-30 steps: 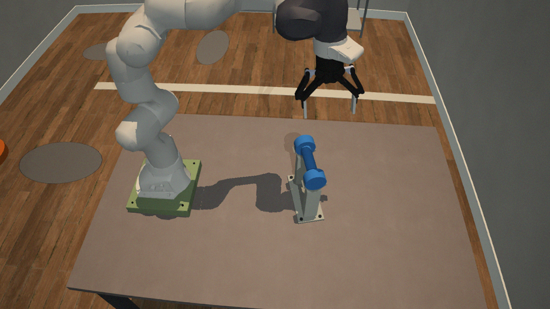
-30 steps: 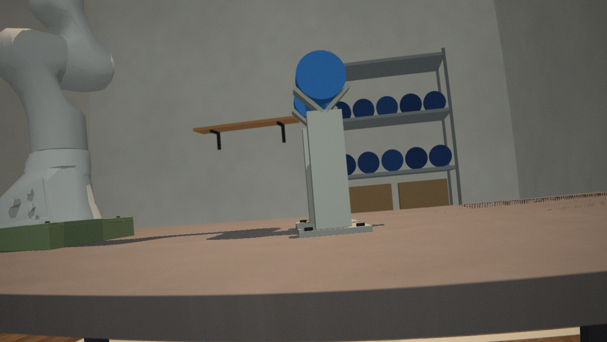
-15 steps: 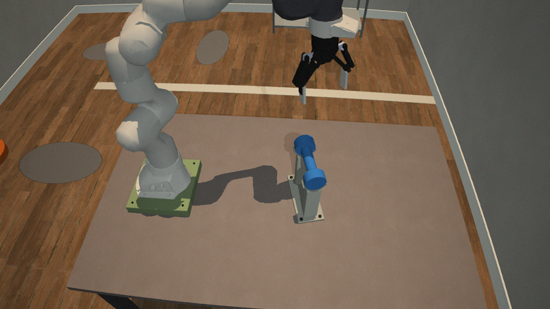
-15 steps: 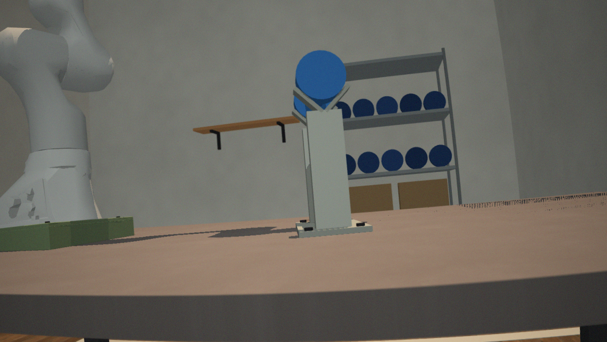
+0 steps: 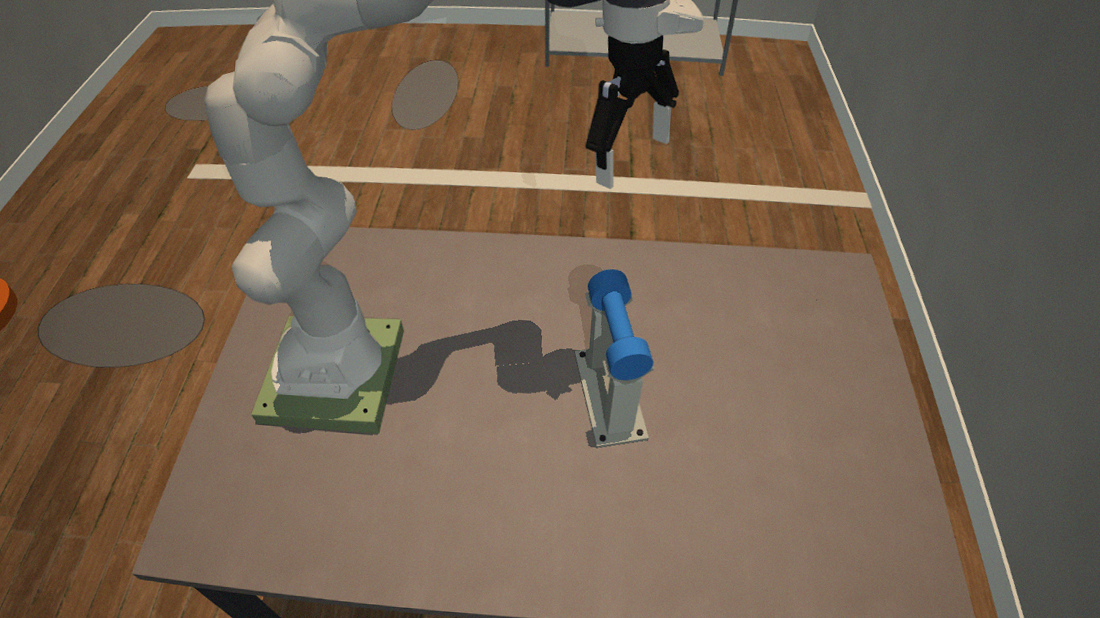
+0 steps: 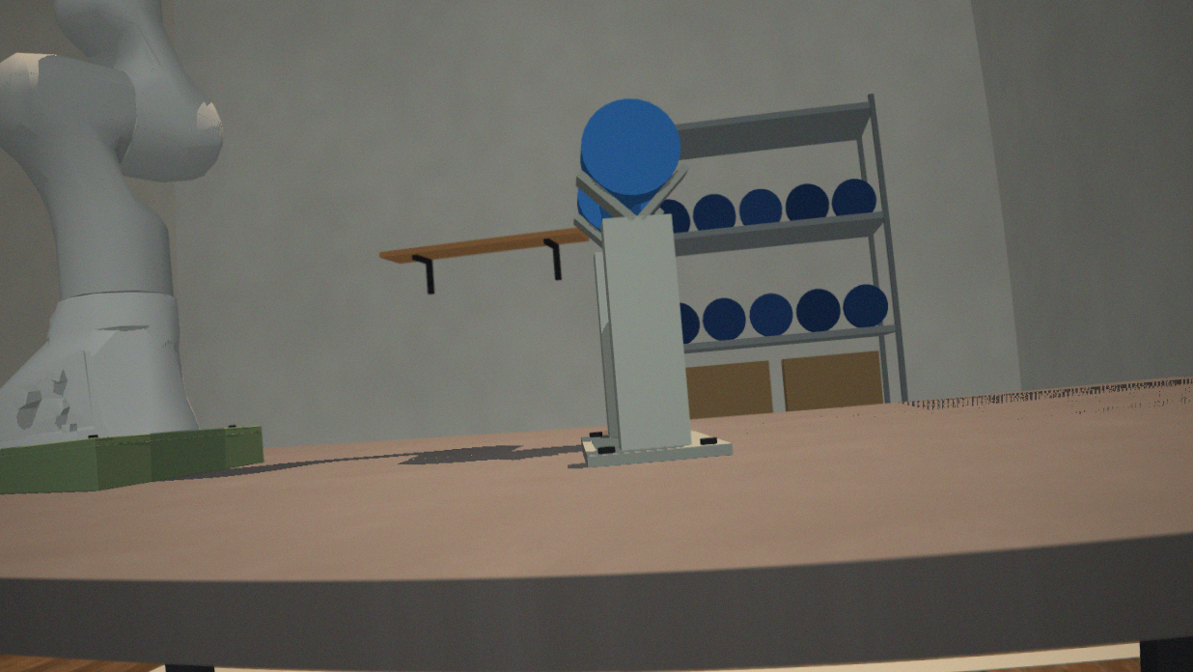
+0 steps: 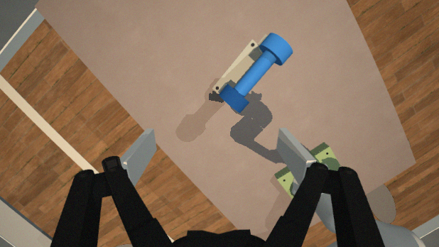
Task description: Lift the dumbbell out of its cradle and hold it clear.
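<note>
The blue dumbbell lies 2 cm behind my hand, 11 cm to the right of it and 27 cm below it. Round my hand: grey cradle (2 cm behind, 11 cm to the right, 40 cm below).
</note>
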